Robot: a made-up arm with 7 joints.
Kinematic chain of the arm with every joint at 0, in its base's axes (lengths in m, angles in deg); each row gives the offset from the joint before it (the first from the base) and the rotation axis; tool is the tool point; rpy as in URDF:
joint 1: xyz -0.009 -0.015 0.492 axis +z
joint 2: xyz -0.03 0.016 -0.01 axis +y
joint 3: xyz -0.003 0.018 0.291 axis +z
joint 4: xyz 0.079 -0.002 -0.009 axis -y
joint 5: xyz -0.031 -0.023 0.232 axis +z
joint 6: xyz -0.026 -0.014 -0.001 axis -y
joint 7: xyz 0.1 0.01 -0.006 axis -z
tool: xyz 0.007 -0.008 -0.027 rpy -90 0 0
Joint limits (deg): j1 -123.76..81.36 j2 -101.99..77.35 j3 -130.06..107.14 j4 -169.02..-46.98 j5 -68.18..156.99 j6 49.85..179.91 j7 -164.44..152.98
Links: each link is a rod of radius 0.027 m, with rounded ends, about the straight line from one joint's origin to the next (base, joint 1, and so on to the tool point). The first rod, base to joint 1, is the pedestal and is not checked.
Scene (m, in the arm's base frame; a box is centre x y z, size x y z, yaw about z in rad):
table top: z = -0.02
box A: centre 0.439 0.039 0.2 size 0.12 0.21 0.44 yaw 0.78
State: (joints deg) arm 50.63 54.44 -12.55 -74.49 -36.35 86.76 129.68
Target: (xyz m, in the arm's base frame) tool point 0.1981 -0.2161 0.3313
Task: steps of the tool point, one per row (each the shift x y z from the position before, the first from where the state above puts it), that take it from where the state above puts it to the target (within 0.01 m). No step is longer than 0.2 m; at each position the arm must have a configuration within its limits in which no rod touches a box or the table.
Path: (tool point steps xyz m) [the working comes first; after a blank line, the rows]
Joints at the target: 11.15 68.22 -43.94 -122.31 -34.90 73.59 129.91
Straight joint move there: touches box A.

1: 0.0670 -0.1352 0.0560
2: 0.0165 -0.1510 0.0636
3: -0.0403 -0.1485 0.0626
4: -0.0406 -0.0430 -0.1144
5: -0.0761 -0.0364 -0.0917
6: -0.0986 -0.0181 -0.0612

